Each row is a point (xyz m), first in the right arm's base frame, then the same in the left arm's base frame.
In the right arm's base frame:
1: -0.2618 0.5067 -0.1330
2: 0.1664 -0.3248 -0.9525
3: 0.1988 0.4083 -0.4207
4: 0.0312 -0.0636 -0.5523
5: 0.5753 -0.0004 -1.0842
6: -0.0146 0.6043 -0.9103
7: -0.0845 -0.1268 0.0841
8: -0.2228 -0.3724 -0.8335
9: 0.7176 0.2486 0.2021
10: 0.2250 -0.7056 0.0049
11: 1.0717 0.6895 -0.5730
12: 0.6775 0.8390 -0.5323
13: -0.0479 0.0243 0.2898
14: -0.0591 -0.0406 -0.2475
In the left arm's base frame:
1: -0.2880 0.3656 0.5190
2: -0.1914 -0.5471 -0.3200
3: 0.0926 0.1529 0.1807
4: -0.2045 -0.2603 0.0853
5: 0.2666 -0.3380 -0.5106
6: -0.1237 0.3973 -0.2853
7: -0.2516 -0.2923 0.7327
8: -0.5618 -0.4936 -0.1531
9: 0.6278 -0.1348 0.7404
10: -0.1117 -0.9310 0.6346
11: 0.9821 0.2014 -0.0854
12: 0.6471 0.4468 -0.0018
13: -0.1523 -0.1558 0.9276
14: -0.2470 -0.2152 0.3979

